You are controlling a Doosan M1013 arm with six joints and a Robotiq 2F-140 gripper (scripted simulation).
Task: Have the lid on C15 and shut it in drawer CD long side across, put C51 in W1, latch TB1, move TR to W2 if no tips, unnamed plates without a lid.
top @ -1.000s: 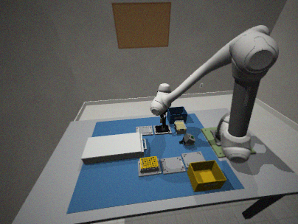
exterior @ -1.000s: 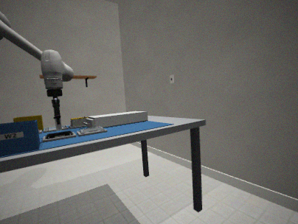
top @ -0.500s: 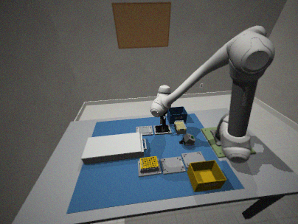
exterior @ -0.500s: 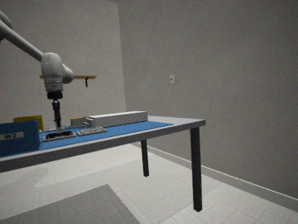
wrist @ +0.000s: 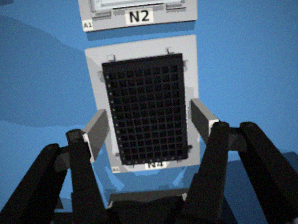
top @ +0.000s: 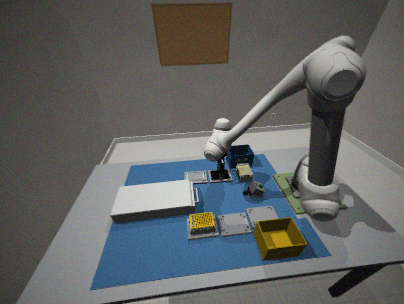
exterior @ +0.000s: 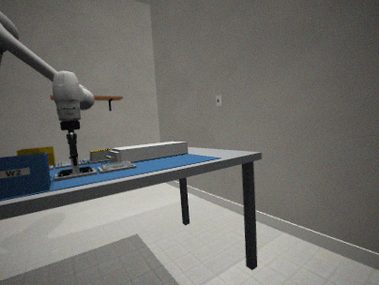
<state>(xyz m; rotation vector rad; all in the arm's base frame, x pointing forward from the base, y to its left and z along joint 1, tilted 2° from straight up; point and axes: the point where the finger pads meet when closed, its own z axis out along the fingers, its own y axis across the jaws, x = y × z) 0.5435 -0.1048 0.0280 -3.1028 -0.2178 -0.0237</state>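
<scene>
Now: the black plate 20 mm below my hand. From my hand the other things lie so: plate lid: 260 mm ahead, 230 mm to the left, 10 mm below; DONE key box: 230 mm behind, 150 mm to the left, 10 mm above; blue bin W2: 160 mm behind, 160 mm to the right.
</scene>
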